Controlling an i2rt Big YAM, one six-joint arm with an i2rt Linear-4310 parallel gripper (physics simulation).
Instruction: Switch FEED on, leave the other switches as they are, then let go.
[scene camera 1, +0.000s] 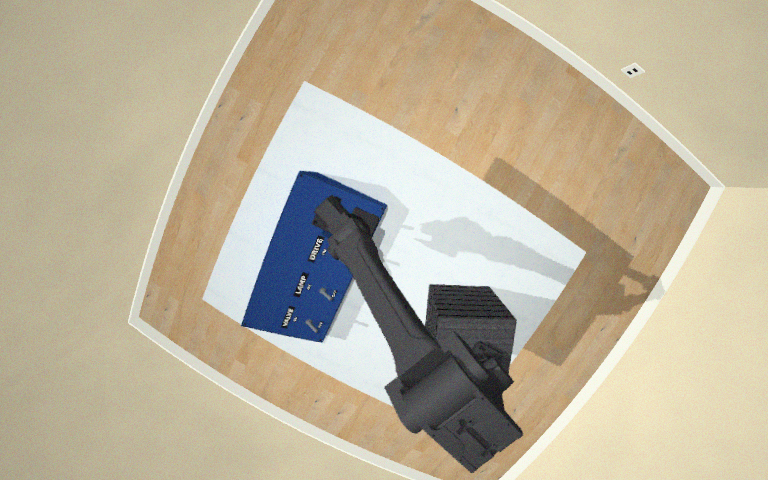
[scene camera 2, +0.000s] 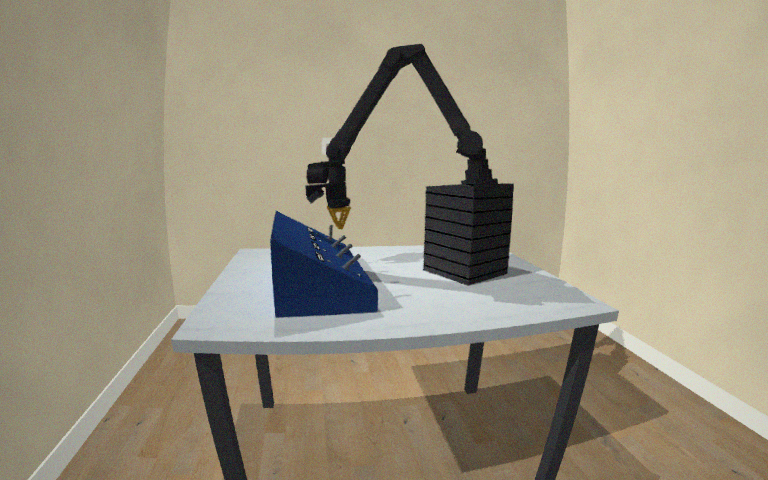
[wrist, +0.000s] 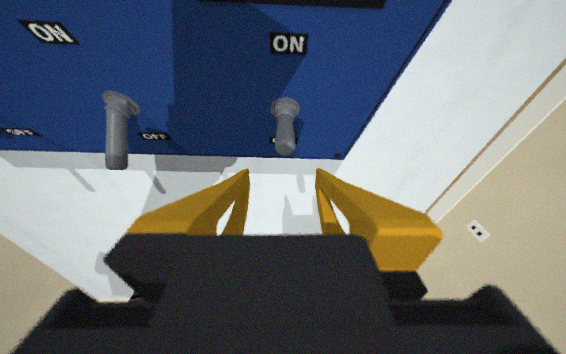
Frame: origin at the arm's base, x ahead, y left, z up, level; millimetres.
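Seen in the pictures: gripper, between the fingertips: (scene camera 2: 339, 228) (wrist: 282, 176); arm's base, origin of its link: (scene camera 2: 479, 184).
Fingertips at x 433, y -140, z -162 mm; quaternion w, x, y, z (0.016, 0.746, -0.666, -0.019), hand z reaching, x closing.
Offsets run from my fingertips to a thing's top centre. Level surfaces: height alone.
The blue switch box (scene camera 1: 271, 266) (scene camera 2: 317, 288) (wrist: 225, 100) has a sloping face with labelled levers. The FEED lever @(11 mm up, 29 mm ahead, 2 mm left) (scene camera 2: 330, 230) (wrist: 285, 132) stands upright in scene camera 2, tilted up the slope toward the ON side compared with the others. The DRIVE lever @(1 mm down, 7 mm ahead, 120 mm left) (scene camera 2: 339, 241) (wrist: 116, 140), LAMP lever @(1 mm down, 3 mm back, 240 mm left) (scene camera 1: 326, 293) (scene camera 2: 345, 249) and VALVE lever @(1 mm down, 12 mm back, 359 mm left) (scene camera 1: 312, 325) (scene camera 2: 352, 260) lean down the slope toward OFF. My gripper (scene camera 2: 339, 225) (wrist: 282, 176) is partly open and empty, its fingertips apart from and above the FEED lever. In scene camera 1 the arm hides the fingertips, FEED and DRIVE levers.
The box stands on a white table @(132 mm down) (scene camera 1: 317, 130) (scene camera 2: 226, 308). A dark ribbed pedestal (scene camera 1: 475, 325) (scene camera 2: 447, 232) carries the arm, to the right of the box in scene camera 2. The arm (scene camera 1: 373, 271) (scene camera 2: 370, 93) arches above the table. A wall outlet (scene camera 1: 633, 70) (wrist: 478, 230) is well beyond the table.
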